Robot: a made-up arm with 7 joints.
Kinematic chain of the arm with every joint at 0, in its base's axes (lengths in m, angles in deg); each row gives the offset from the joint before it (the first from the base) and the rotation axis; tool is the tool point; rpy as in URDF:
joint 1: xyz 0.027 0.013 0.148 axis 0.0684 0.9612 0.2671
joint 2: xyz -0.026 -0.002 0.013 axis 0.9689 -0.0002 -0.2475
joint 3: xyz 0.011 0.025 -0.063 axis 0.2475 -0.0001 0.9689
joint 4: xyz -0.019 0.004 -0.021 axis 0.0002 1 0
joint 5: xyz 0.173 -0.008 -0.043 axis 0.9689 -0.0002 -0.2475
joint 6: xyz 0.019 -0.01 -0.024 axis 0.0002 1 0
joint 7: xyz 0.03 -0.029 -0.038 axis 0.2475 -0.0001 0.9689
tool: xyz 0.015 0 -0.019 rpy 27.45 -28.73 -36.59
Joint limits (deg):
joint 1: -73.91..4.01
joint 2: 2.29..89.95
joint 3: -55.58..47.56
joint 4: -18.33..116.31
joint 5: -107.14..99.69
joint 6: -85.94..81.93
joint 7: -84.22..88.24
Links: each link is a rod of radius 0.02 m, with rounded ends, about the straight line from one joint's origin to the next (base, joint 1, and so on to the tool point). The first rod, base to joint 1, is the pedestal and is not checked.
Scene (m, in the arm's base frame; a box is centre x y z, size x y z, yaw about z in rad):
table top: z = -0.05
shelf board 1: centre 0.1 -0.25 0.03 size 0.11 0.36 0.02 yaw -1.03
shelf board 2: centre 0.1 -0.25 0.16 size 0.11 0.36 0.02 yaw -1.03
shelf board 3: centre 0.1 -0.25 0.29 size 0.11 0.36 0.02 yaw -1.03
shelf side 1: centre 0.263 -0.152 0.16 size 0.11 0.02 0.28 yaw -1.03
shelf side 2: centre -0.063 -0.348 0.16 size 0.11 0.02 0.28 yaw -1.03
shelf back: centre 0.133 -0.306 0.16 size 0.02 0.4 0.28 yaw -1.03
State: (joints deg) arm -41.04 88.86 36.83 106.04 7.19 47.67 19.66
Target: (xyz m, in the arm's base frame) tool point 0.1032 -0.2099 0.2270
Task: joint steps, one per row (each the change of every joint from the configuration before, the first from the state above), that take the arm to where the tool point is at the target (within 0.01 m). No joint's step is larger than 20 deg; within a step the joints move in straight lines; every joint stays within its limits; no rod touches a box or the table.
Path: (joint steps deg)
1: -4.10 -13.93 -0.94 -17.79 -11.86 3.34 1.58
2: -4.10 -13.92 -0.94 -17.79 -11.87 3.35 1.57
3: -4.10 -13.93 -0.94 -17.79 -11.86 3.34 1.58
4: -4.10 -13.93 -0.94 -17.80 -11.86 3.34 1.58
5: -4.11 -13.93 -0.94 -17.79 -11.86 3.34 1.57
6: -4.11 -5.64 -16.18 -11.80 -9.23 2.51 -9.91
7: -4.11 -5.65 -16.17 -11.81 -9.23 2.50 -9.92
8: -4.11 -5.64 -16.18 -11.80 -9.23 2.50 -9.91
9: -0.01 0.00 -4.19 1.52 10.39 -16.35 1.00
10: 0.00 0.00 -4.20 1.52 10.38 -16.36 1.00
11: -0.01 0.00 -4.19 1.52 10.39 -16.35 1.00
12: 0.00 0.00 -4.20 1.51 10.38 -16.36 1.00
13: -0.01 0.00 -4.19 1.52 10.39 -16.35 1.00

